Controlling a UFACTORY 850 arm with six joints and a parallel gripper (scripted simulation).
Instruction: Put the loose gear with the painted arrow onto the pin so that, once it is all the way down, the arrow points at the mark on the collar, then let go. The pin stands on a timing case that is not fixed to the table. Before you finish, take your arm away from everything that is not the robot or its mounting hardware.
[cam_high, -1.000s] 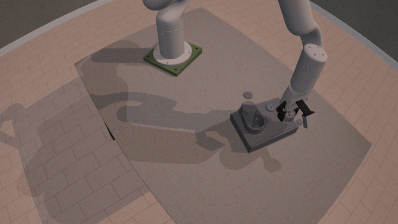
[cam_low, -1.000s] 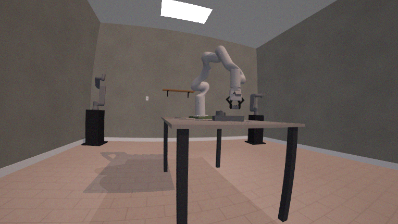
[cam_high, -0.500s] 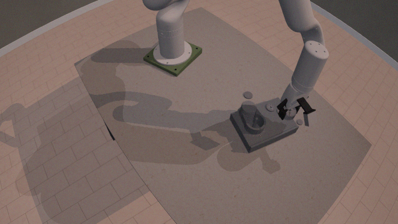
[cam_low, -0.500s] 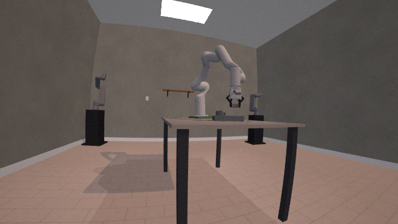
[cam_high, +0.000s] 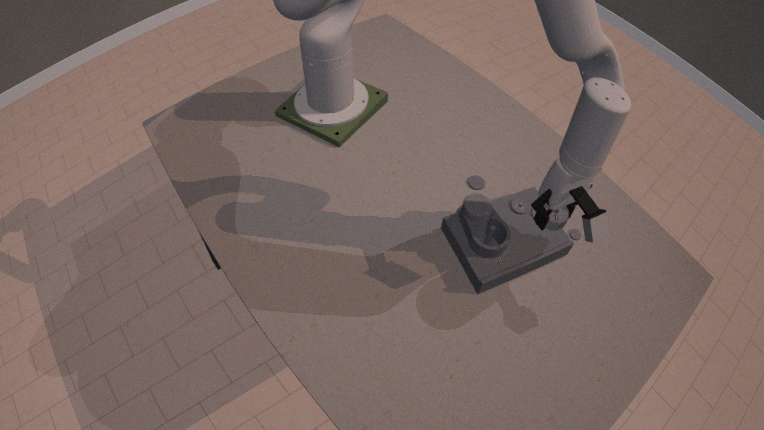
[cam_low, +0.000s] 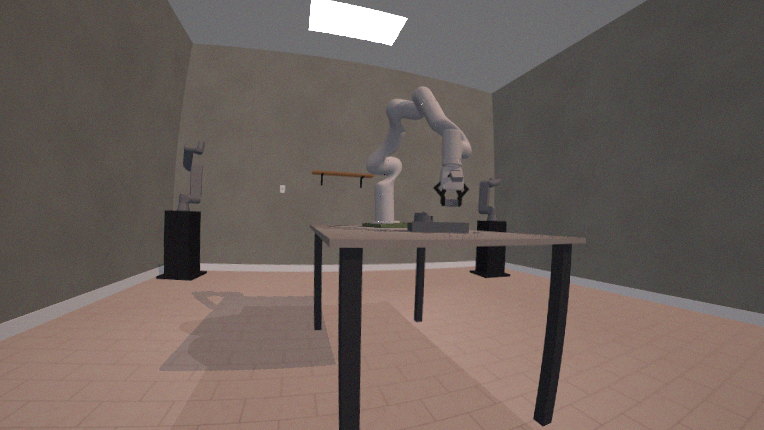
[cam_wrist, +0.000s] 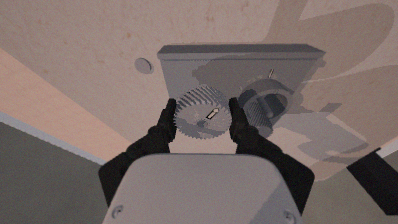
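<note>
Now: the plain disc 50 mm behind my hand, 50 mm to the left of it and 90 mm below it. From my hand the other things lie so: grey gear: right at my hand; then small grey disc: 210 mm behind, 130 mm below.
</note>
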